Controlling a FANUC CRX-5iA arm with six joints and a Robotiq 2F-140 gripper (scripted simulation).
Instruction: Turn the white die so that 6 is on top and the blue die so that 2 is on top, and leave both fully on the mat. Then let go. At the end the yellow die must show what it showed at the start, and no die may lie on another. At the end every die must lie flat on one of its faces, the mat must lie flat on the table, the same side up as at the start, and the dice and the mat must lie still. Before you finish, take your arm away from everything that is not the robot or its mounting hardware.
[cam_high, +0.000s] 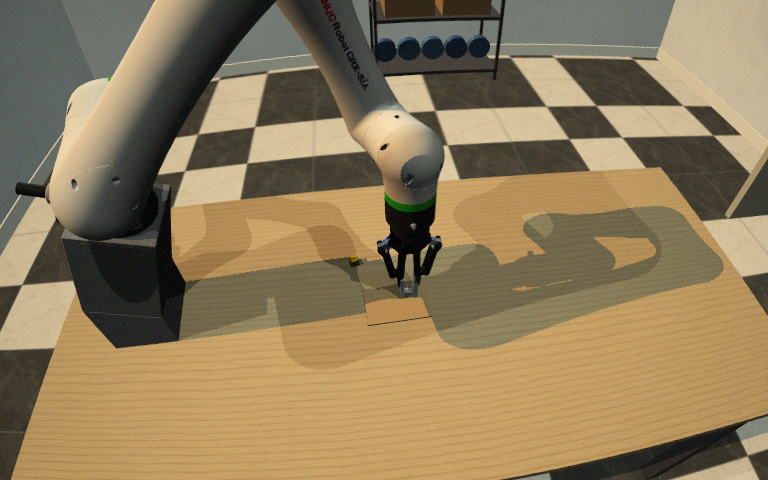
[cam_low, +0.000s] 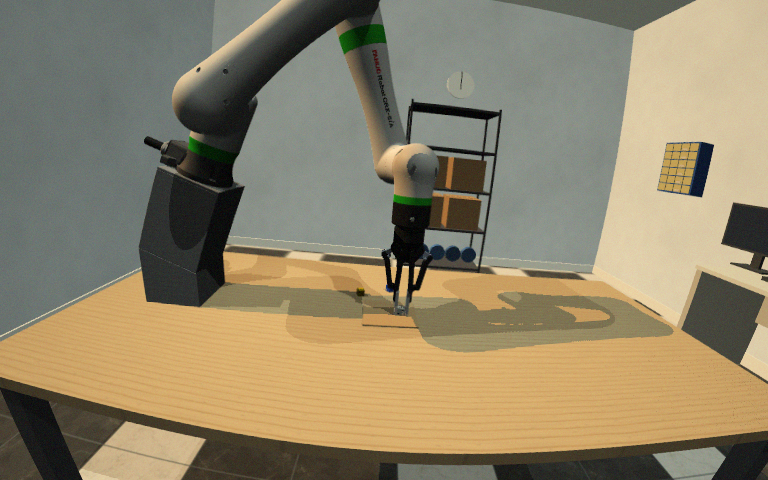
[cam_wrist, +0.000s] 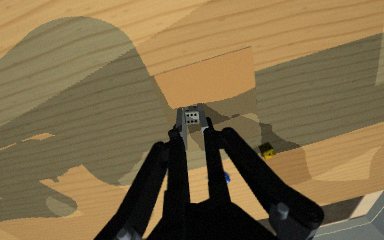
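The white die is 20 mm below my hand. The rest, counted from my hand: blue die (150 mm to the left, 30 mm below, 30 mm behind); then tan mat (40 mm below, 30 mm behind); then yellow die (110 mm to the left, 110 mm behind, 30 mm below).
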